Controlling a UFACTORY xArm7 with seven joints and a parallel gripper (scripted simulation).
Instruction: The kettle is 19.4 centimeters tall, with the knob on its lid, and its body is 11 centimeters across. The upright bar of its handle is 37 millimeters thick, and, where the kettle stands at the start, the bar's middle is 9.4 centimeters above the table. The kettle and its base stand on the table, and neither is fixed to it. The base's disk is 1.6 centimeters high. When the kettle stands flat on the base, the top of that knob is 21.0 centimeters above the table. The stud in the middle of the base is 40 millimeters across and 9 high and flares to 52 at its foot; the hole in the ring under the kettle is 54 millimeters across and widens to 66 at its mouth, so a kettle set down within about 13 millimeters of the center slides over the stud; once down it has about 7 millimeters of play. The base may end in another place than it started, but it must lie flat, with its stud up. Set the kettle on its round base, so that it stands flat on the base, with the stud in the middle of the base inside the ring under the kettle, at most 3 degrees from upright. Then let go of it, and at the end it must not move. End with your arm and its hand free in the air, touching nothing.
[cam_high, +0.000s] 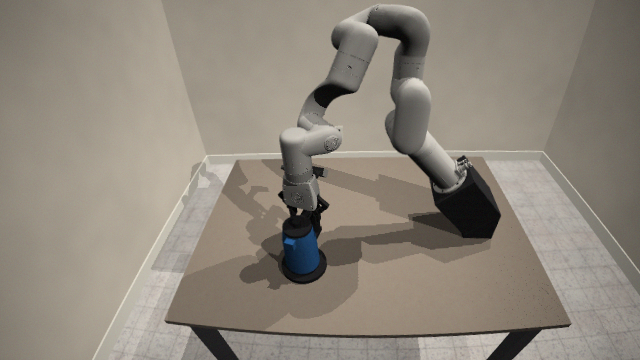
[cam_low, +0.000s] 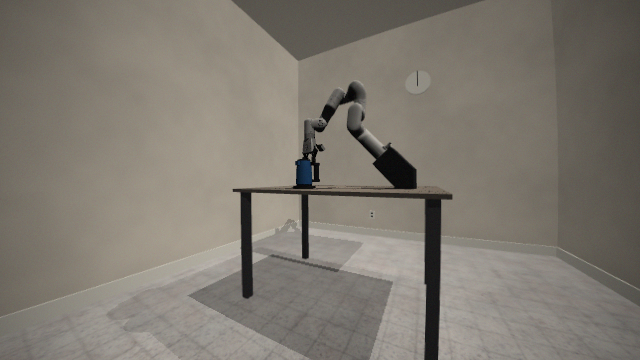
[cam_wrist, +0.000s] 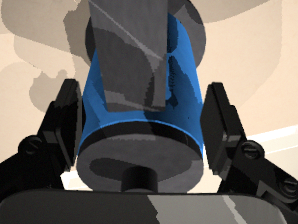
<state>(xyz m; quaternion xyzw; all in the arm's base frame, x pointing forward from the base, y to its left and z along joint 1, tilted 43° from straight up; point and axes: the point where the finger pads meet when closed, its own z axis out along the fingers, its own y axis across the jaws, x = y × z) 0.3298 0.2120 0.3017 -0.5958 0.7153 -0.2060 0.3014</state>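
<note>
Right now my hand is 10 mm short of the blue kettle, 20 mm to the right of it and 80 mm above it. From my hand the other things lie so: black round base: 10 mm ahead, 50 mm to the left, 180 mm below.
</note>
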